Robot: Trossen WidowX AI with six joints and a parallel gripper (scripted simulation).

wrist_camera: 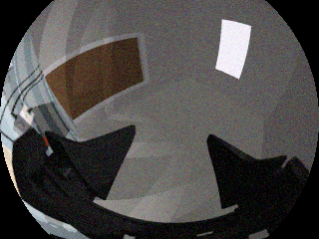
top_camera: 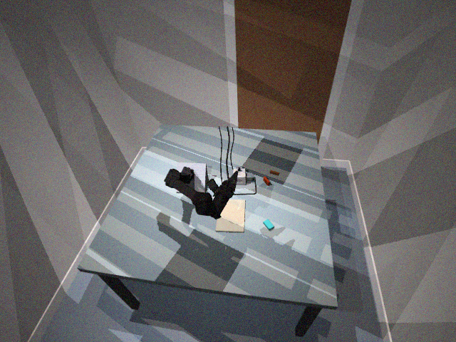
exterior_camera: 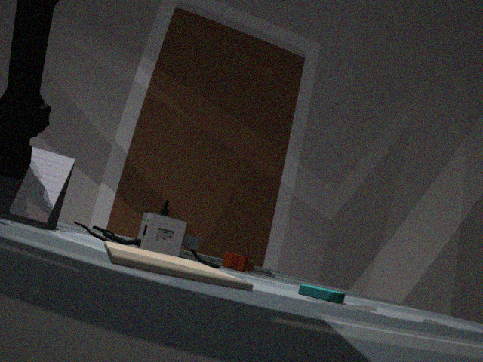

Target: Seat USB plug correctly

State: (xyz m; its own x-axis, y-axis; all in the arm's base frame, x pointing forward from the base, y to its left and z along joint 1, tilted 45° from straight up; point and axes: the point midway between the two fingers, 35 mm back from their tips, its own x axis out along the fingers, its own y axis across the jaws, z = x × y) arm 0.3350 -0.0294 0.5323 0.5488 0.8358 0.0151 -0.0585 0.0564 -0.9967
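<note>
Now: the dark usb plug 42 cm to the left of my gripper tip, 40 cm below it and 1 cm behind it. Also, from my gripper tip: red block: 48 cm below, 39 cm to the left, 17 cm ahead; teal block: 48 cm below, 16 cm ahead, 6 cm to the left; tan flat board: 49 cm below, 13 cm to the left, 5 cm behind.
</note>
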